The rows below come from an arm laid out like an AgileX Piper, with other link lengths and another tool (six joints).
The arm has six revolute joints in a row. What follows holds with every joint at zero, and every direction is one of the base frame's.
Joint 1 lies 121.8 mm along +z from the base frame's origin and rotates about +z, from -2.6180 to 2.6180 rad.
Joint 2 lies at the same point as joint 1 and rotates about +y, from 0.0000 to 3.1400 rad.
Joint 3 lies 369.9 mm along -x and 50.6 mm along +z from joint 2 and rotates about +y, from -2.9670 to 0.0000 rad.
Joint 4 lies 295.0 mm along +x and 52.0 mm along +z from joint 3 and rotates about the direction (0.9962, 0, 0.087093), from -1.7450 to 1.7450 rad.
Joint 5 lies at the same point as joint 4 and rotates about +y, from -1.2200 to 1.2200 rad.
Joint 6 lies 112.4 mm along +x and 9.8 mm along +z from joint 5 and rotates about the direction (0.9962, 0, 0.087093), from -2.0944 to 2.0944 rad.
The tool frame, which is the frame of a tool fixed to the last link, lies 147.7 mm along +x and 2.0 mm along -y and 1.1 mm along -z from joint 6; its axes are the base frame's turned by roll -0.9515, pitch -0.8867 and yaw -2.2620 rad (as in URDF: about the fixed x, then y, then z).
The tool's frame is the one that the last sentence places.
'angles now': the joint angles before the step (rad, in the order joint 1, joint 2, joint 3, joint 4, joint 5, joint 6). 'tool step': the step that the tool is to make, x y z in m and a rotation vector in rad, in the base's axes. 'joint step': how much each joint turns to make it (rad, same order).
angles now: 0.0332 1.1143 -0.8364 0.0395 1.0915 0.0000
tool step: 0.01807 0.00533 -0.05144 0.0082 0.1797 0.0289
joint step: 0.0000 0.2134 -0.0023 0.0231 -0.0300 -0.0378
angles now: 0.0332 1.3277 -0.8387 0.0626 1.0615 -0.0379
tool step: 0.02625 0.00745 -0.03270 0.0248 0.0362 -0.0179
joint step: 0.0000 0.1319 -0.0069 0.0330 -0.0897 -0.0032
